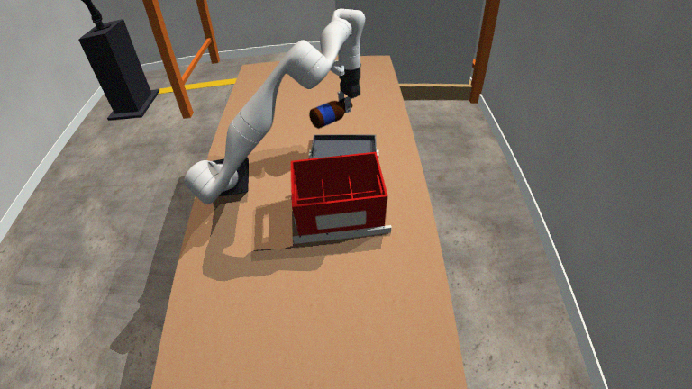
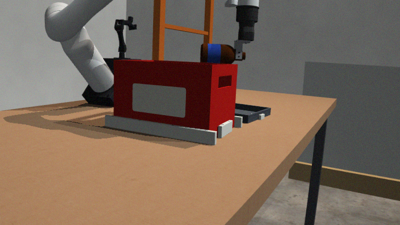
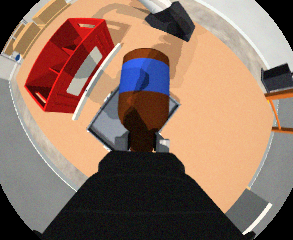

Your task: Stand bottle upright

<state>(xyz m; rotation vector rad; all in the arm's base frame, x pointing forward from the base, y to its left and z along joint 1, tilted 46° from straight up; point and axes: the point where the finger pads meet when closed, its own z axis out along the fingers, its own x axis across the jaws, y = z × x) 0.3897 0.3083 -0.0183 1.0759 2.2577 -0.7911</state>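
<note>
Right now the brown bottle is 40 mm behind my hand, 30 mm to the right of it and 10 mm below it. Also, from my hand: dark grey tray (10 mm behind, 50 mm to the right, 190 mm below); red crate (20 mm behind, 320 mm to the right, 120 mm below).
</note>
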